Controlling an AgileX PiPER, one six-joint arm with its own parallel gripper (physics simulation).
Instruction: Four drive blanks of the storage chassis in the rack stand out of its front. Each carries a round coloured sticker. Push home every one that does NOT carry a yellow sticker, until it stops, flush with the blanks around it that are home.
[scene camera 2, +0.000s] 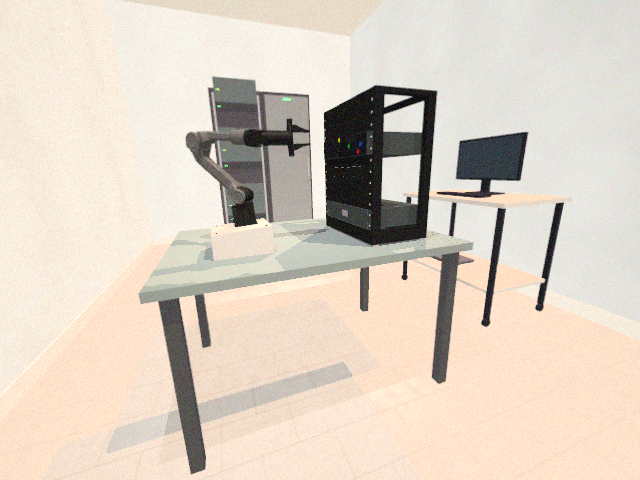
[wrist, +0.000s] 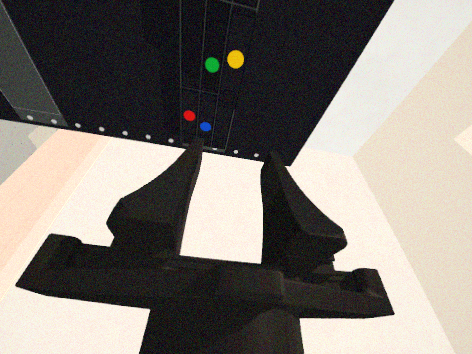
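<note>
The rack (scene camera 2: 376, 175) stands on the table, with the storage chassis (scene camera 2: 402, 143) in its upper part. Four dark drive blanks show round stickers: yellow (scene camera 2: 339, 140) (wrist: 235, 59), green (scene camera 2: 348, 146) (wrist: 212, 65), red (scene camera 2: 357, 151) (wrist: 189, 115) and blue (scene camera 2: 360, 144) (wrist: 205, 126). In the wrist view, yellow is beside green, and red is beside blue nearer the fingers. The dark fronts do not show clearly how far each blank stands out. My gripper (scene camera 2: 309, 137) (wrist: 234, 155) is open and empty, in front of the rack and apart from it, at about the stickers' height.
The arm's white base (scene camera 2: 242, 243) stands on the table (scene camera 2: 305, 260). A grey unit (scene camera 2: 344, 212) sits low in the rack. A grey cabinet (scene camera 2: 286, 180) stands behind the arm. A side table to the right bears a monitor (scene camera 2: 491, 157) and a keyboard (scene camera 2: 465, 194).
</note>
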